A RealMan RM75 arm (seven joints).
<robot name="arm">
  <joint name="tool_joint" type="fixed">
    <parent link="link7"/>
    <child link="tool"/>
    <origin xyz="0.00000 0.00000 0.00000" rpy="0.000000 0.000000 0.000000"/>
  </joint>
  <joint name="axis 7" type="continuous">
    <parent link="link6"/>
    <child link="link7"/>
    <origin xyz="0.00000 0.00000 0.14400" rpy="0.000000 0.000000 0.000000"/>
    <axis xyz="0 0 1"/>
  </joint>
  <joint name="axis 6" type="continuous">
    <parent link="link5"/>
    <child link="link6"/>
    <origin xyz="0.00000 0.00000 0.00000" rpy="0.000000 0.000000 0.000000"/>
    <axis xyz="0 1 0"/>
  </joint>
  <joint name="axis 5" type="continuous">
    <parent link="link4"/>
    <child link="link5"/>
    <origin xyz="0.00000 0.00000 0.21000" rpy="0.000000 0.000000 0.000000"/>
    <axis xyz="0 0 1"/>
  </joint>
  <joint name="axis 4" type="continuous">
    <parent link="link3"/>
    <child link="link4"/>
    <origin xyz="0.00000 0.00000 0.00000" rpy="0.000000 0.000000 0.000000"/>
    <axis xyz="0 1 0"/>
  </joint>
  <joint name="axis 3" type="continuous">
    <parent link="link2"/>
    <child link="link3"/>
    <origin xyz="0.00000 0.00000 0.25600" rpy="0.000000 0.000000 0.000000"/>
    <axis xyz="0 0 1"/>
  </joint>
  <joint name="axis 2" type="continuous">
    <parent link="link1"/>
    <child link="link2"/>
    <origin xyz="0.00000 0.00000 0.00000" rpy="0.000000 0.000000 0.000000"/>
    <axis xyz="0 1 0"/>
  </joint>
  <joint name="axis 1" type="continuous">
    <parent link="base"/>
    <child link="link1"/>
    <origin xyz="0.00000 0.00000 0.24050" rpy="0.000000 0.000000 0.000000"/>
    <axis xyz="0 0 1"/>
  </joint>
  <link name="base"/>
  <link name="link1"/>
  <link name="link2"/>
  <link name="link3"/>
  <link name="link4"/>
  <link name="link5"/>
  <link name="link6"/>
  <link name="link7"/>
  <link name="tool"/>
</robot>
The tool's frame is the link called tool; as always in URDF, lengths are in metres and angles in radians. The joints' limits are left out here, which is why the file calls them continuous.
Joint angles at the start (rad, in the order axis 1, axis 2, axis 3, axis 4, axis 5, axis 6, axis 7):
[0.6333 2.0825 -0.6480 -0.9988 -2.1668 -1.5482 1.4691]
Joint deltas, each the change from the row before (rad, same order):
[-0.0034 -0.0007 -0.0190 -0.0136 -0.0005 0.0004 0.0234]
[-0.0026 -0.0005 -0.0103 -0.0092 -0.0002 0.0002 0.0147]
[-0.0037 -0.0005 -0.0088 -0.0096 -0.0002 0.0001 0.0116]
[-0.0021 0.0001 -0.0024 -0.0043 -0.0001 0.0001 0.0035]
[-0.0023 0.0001 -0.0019 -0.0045 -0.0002 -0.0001 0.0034]
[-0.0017 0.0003 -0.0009 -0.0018 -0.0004 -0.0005 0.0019]
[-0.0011 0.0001 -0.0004 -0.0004 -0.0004 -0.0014 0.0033]
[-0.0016 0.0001 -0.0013 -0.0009 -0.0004 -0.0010 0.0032]
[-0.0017 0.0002 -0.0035 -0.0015 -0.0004 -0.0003 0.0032]
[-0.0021 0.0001 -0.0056 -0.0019 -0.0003 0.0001 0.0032]
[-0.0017 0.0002 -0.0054 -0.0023 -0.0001 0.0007 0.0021]
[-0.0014 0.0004 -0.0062 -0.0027 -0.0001 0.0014 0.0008]
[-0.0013 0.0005 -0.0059 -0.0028 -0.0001 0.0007 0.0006]
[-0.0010 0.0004 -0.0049 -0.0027 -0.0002 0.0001 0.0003]
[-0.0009 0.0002 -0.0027 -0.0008 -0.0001 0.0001 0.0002]
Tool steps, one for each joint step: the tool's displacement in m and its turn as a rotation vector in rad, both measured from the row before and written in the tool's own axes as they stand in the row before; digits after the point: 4 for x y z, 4 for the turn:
[-0.0015 0.0007 0.0003 -0.0046 0.0114 0.0055]
[-0.0009 0.0002 -0.0002 -0.0011 0.0064 0.0041]
[-0.0005 0.0002 -0.0006 0.0005 0.0061 0.0023]
[0.0000 0.0001 -0.0005 0.0013 0.0020 0.0006]
[0.0001 0.0000 -0.0006 0.0017 0.0019 0.0008]
[0.0004 0.0002 -0.0003 0.0001 0.0013 0.0016]
[0.0004 0.0003 -0.0001 -0.0012 0.0009 0.0038]
[0.0005 0.0004 -0.0002 -0.0010 0.0015 0.0033]
[0.0003 0.0005 0.0001 -0.0017 0.0025 0.0018]
[0.0003 0.0006 0.0003 -0.0024 0.0036 0.0007]
[0.0001 0.0005 0.0003 -0.0016 0.0031 -0.0009]
[-0.0001 0.0005 0.0005 -0.0015 0.0033 -0.0031]
[-0.0002 0.0005 0.0005 -0.0020 0.0030 -0.0033]
[-0.0002 0.0005 0.0004 -0.0020 0.0026 -0.0033]
[0.0001 0.0003 0.0002 -0.0013 0.0015 -0.0009]

